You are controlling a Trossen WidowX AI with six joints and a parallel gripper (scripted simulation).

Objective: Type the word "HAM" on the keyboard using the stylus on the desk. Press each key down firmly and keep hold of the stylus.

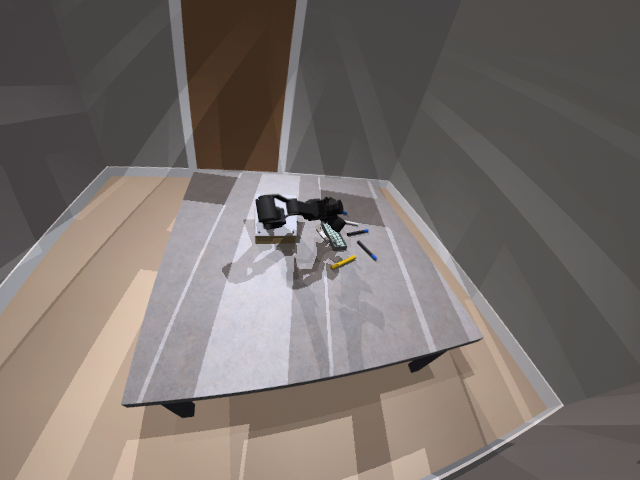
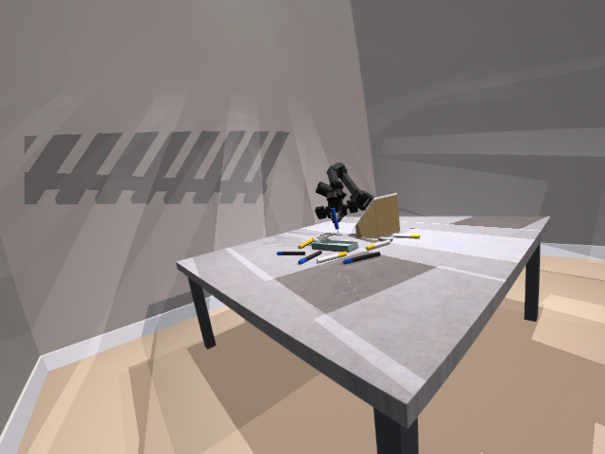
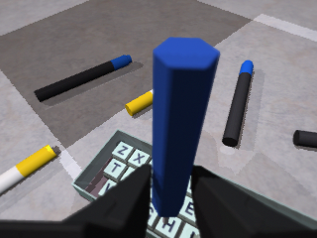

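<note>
Now: gripper tip 4 cm short of the M key, 8 cm to the left of it and 10 cm above it. Also, from my gripper tip: blue stylus (2 cm below).
</note>
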